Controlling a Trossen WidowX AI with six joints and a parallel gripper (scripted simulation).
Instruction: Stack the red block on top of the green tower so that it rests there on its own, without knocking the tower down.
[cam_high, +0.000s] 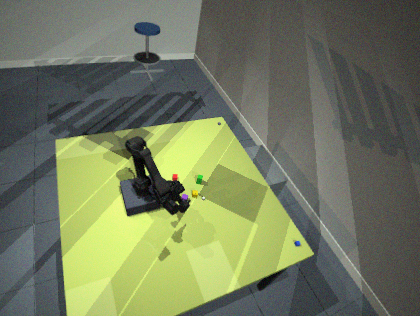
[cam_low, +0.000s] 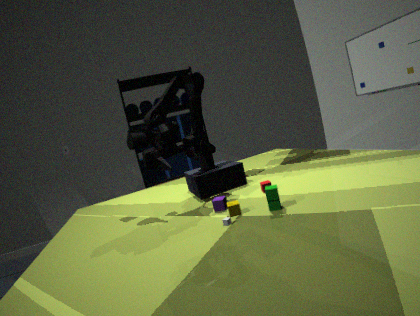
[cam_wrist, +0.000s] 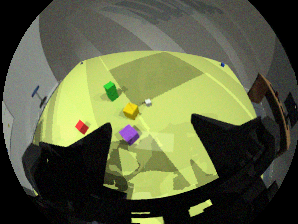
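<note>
My gripper tip is now 60 mm short of the red block, 230 mm to the right of it and 140 mm above it. From my gripper tip the other things lie so: purple block 40 mm ahead, 60 mm to the left, 140 mm below; then yellow block 110 mm ahead, 60 mm to the left, 140 mm below; then tiny white block 150 mm ahead, 10 mm to the left, 150 mm below.
</note>
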